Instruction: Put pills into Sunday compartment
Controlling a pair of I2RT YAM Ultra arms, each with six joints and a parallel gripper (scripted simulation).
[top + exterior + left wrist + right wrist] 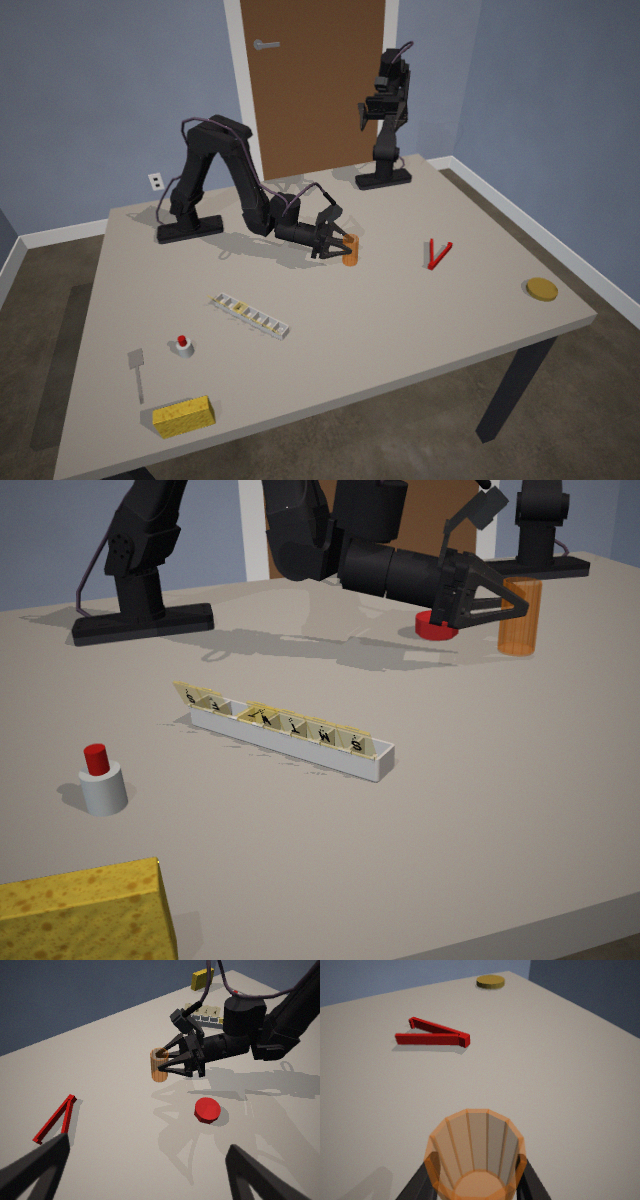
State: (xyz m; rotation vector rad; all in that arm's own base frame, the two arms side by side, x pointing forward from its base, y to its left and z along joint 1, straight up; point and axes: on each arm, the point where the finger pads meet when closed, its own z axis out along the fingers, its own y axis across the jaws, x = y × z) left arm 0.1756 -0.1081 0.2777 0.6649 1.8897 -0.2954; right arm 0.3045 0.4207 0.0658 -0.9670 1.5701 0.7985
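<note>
Right now the red cap is 14 cm behind my right hand, 2 cm to the right of it and 7 cm below it. Round my right hand: yellow sponge: 27 cm ahead, 48 cm to the right, 5 cm below; orange pill bottle: 4 cm below.
</note>
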